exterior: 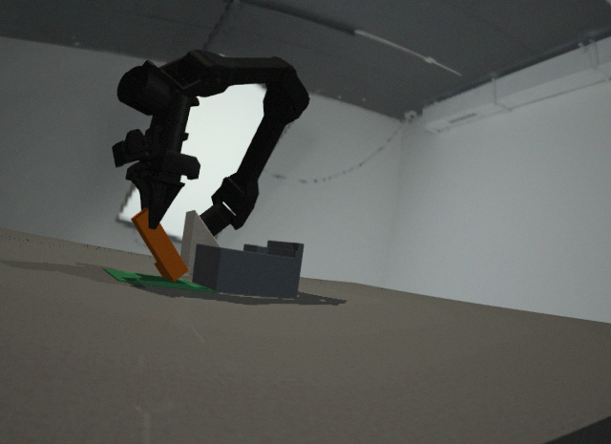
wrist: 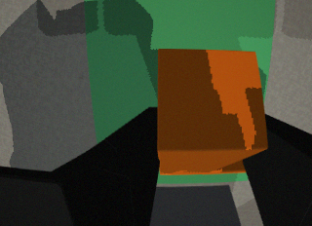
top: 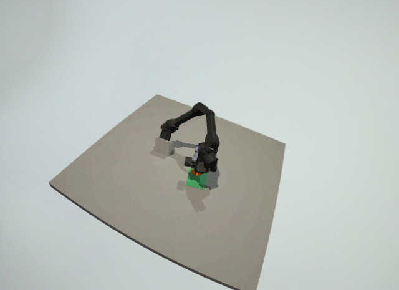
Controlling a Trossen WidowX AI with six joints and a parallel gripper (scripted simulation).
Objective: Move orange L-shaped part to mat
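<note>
Now: the orange L-shaped part 2 cm behind my gripper tip, 3 cm to the left of it and 3 cm below it. The rest, counted from my gripper tip: green mat (2 cm to the left, 9 cm below).
</note>
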